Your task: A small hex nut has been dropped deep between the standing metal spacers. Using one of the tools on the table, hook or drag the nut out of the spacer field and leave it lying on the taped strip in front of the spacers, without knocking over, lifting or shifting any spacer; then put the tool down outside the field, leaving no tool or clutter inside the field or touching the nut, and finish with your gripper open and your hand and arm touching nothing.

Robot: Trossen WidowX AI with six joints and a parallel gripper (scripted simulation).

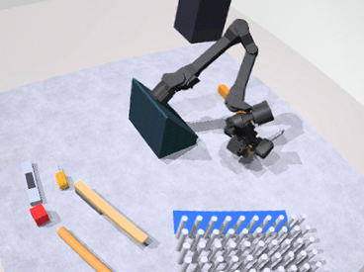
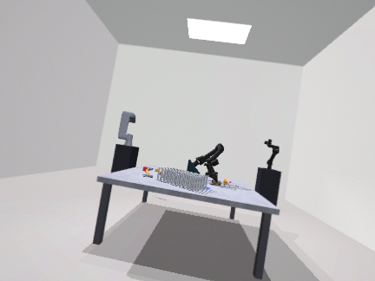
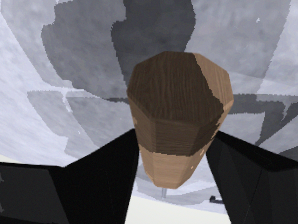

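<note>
Right now my gripper tip is 20 mm past the wooden-handled screwdriver and 100 mm to the right of it. The rest, counted from my gripper tip: thin metal piece 150 mm behind, 210 mm to the left, 20 mm below; then orange bar 240 mm behind, 90 mm to the left; then blue strip 220 mm ahead, 230 mm to the right, 20 mm below.
</note>
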